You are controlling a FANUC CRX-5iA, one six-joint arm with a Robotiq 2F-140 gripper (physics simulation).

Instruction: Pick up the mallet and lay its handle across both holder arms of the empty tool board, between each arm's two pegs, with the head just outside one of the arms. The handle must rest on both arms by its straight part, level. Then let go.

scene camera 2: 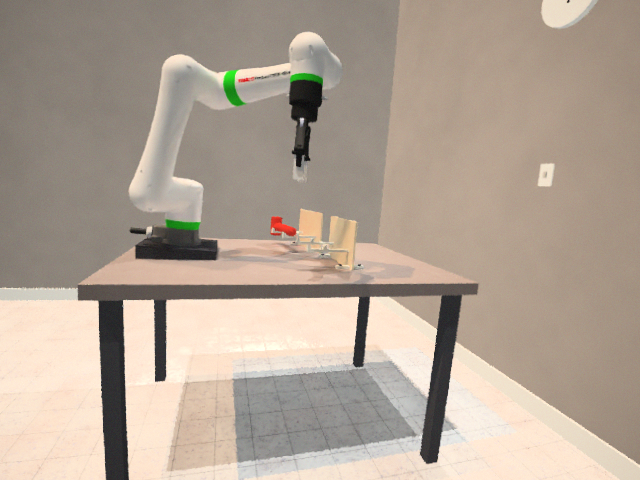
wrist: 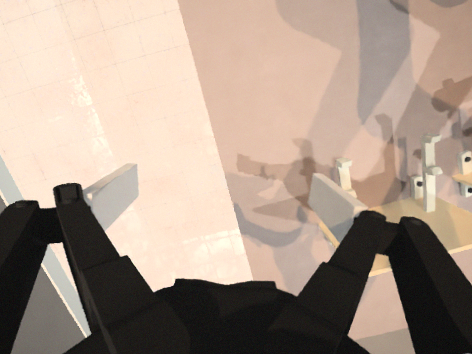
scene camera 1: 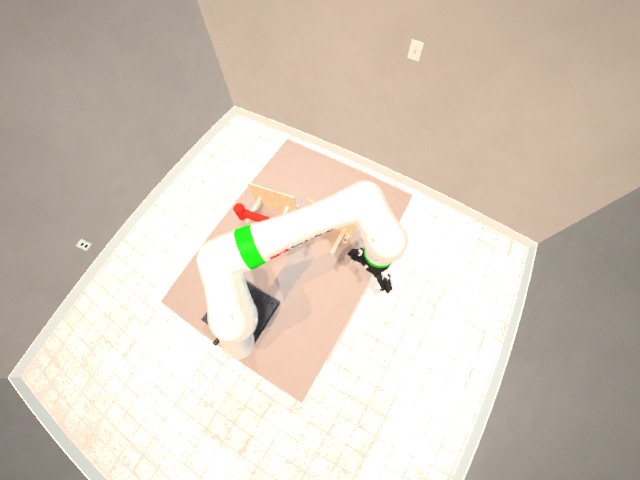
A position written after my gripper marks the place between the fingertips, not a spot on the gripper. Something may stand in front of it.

I see my gripper (scene camera 2: 300, 180), a tool board (scene camera 2: 310, 225) and a tool board (scene camera 2: 342, 241).
My gripper also shows in the wrist view (wrist: 225, 184).
